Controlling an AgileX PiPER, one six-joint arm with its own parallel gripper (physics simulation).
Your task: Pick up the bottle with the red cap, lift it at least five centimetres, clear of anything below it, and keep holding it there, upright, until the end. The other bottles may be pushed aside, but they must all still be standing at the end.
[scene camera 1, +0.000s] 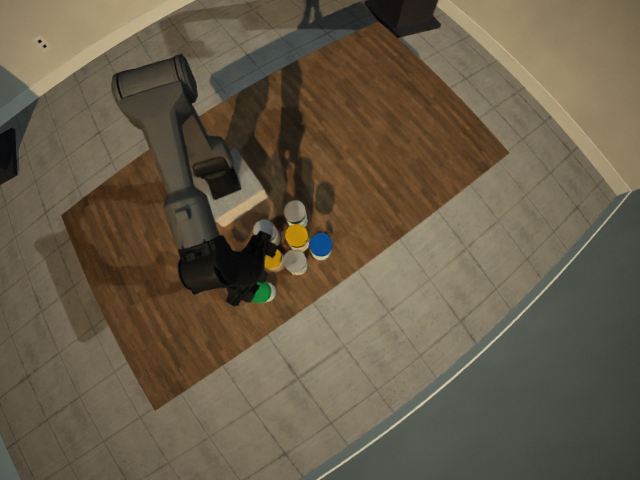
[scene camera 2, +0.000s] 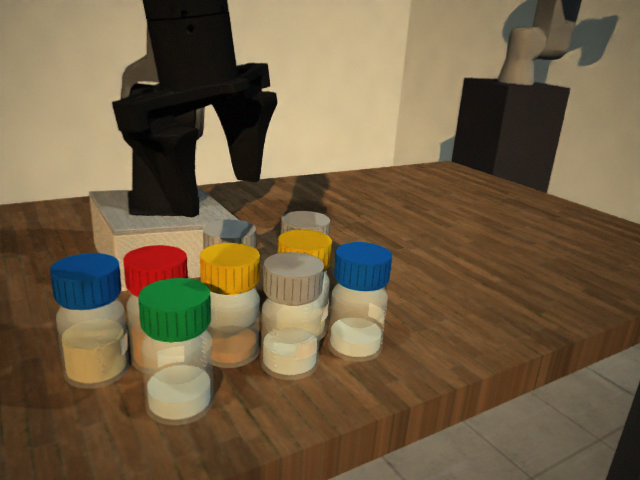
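Note:
The bottle with the red cap (scene camera 2: pixel 155 269) stands upright on the wooden table top, between a blue-capped bottle (scene camera 2: pixel 85 281) and a yellow-capped bottle (scene camera 2: pixel 230 268) in the scene camera 2 view, and partly behind the green-capped bottle (scene camera 2: pixel 175 310) (scene camera 1: pixel 262 292). In the scene camera 1 view the red cap is hidden under the arm and gripper. My gripper (scene camera 1: pixel 258 271) (scene camera 2: pixel 212 193) is open, with no bottle between its fingers. It hangs above the bottle group, fingertips pointing down and higher than the caps. One finger is hard to tell from the black arm base behind it.
Other upright bottles include a right blue-capped one (scene camera 1: pixel 321 245) (scene camera 2: pixel 362 266), a second yellow-capped one (scene camera 1: pixel 296 236) (scene camera 2: pixel 305 248), and grey-capped ones (scene camera 1: pixel 295 262) (scene camera 2: pixel 293 277), (scene camera 1: pixel 295 212) (scene camera 2: pixel 305 221), (scene camera 1: pixel 265 229) (scene camera 2: pixel 229 230). The stone base block (scene camera 1: pixel 248 188) (scene camera 2: pixel 155 248) stands behind them.

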